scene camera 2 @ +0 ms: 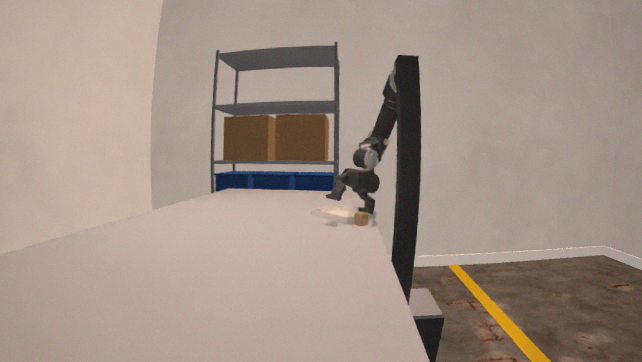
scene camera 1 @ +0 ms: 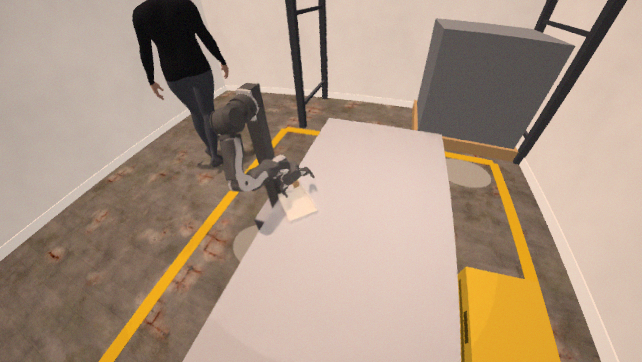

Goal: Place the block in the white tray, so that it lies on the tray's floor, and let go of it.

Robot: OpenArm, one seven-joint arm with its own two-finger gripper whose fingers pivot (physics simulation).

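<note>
The small brown wooden block stands on the table, outside the white tray and close beside its edge. The shallow white tray lies flat near the table's edge on the arm's side. My gripper is wide open, its fingers spread and pointing down. It hangs low over the block and the tray's near part, holding nothing. In scene camera 1 a finger partly covers the block's surroundings; the exact gap between fingers and block is hard to tell.
The long pale table carries the tray and block. The arm's dark post rises beside the table edge. A person stands behind the arm. A yellow cabinet stands across the table.
</note>
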